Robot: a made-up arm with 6 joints.
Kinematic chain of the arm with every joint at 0, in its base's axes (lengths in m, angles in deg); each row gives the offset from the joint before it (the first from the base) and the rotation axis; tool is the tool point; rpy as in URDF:
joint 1: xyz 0 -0.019 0.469 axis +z
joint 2: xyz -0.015 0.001 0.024 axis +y
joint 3: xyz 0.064 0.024 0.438 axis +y
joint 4: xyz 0.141 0 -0.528 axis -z
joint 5: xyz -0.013 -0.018 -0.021 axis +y
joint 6: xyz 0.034 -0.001 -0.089 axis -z
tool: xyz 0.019 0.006 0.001 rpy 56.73 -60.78 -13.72
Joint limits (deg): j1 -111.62..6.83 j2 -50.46..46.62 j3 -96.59..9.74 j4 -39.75..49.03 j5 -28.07..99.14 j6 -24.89..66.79
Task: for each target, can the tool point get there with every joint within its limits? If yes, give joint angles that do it. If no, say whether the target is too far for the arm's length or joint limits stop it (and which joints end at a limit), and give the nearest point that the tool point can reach.
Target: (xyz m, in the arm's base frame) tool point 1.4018 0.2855 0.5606
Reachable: no: too far | nearest point 0.9437 0.1310 0.5384 | short by 0.484 m
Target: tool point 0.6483 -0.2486 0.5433
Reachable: yes | joints -18.78 11.44 -54.52 6.64 12.12 57.98
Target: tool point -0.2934 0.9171 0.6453
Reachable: no: joint limits stop it (at a limit: joint 2, joint 3, joint 4) | nearest point -0.0443 0.1225 0.3710 | short by 0.877 m
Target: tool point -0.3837 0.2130 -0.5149
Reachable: no: joint limits stop it (at a limit: joint 1, joint 2, joint 4, joint 6) | nearest point -0.0740 -0.1384 0.1216 | short by 0.790 m
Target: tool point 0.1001 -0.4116 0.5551
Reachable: yes | joints -78.04 -14.93 -32.78 10.30 89.32 40.55
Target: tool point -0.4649 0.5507 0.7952
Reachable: no: joint limits stop it (at a limit: joint 2, joint 3, joint 5) | nearest point -0.0887 0.0897 0.3877 | short by 0.721 m
